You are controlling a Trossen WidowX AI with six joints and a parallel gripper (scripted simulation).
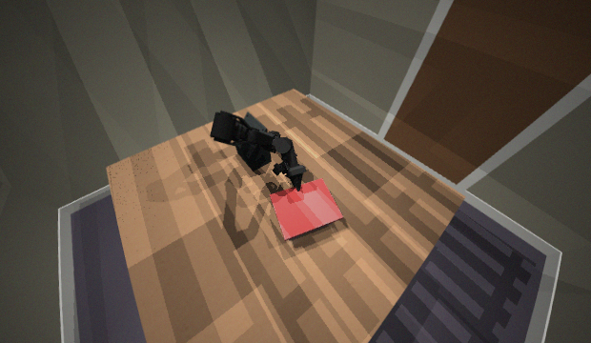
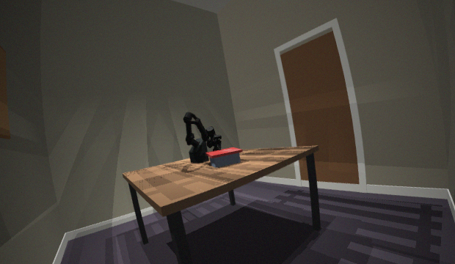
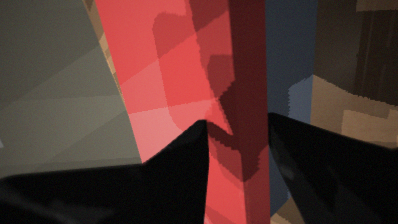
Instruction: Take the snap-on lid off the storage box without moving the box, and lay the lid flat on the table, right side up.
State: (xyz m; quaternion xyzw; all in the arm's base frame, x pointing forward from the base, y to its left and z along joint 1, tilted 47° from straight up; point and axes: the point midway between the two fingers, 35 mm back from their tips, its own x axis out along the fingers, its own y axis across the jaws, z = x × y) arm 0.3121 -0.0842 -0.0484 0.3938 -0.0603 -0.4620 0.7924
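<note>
The red lid is 70 mm ahead of my gripper tip and 30 mm to the right of it. The rest, counted from my gripper tip: box (70 mm ahead, 50 mm below, 30 mm to the right).
</note>
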